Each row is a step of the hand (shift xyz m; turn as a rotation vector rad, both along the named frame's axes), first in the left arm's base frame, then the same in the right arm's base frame.
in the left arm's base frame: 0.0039 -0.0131 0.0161 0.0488 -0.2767 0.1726
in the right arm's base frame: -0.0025 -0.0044 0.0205 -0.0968 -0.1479 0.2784
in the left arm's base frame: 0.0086 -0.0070 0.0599 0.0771 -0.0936 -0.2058
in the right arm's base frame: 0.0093 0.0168 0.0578 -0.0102 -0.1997 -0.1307
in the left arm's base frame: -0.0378 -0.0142 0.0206 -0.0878 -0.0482 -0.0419
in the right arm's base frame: -0.0369 0.0194 0.0177 -0.1035 -0.0054 -0.0323
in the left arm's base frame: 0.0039 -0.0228 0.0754 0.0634 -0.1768 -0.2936
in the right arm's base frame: -0.0018 0.0149 0.0774 -0.0771 -0.2906 -0.1764
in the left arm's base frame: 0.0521 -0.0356 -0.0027 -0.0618 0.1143 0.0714
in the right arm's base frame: 0.0227 -0.0549 0.0216 0.0205 0.1468 0.0049
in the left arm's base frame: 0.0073 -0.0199 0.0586 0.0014 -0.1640 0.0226
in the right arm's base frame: 0.0009 0.0077 0.0618 -0.0883 -0.1080 0.0892
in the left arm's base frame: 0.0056 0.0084 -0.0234 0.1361 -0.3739 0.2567
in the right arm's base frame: 0.0069 -0.0074 -0.0234 -0.0707 -0.2275 0.4092
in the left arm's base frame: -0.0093 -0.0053 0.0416 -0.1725 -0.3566 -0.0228
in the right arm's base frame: -0.0063 0.0196 0.0377 -0.3437 -0.1715 0.0994
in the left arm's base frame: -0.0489 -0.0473 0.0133 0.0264 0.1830 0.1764
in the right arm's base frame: -0.0653 -0.0014 0.0232 0.1423 0.1945 0.0849
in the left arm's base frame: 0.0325 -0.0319 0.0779 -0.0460 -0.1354 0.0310
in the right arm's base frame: 0.0169 -0.0060 0.0884 -0.1104 -0.0582 0.0765
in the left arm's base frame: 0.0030 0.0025 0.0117 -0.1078 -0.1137 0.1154
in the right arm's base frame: 0.0051 0.0053 0.0099 -0.1404 0.0282 0.1318
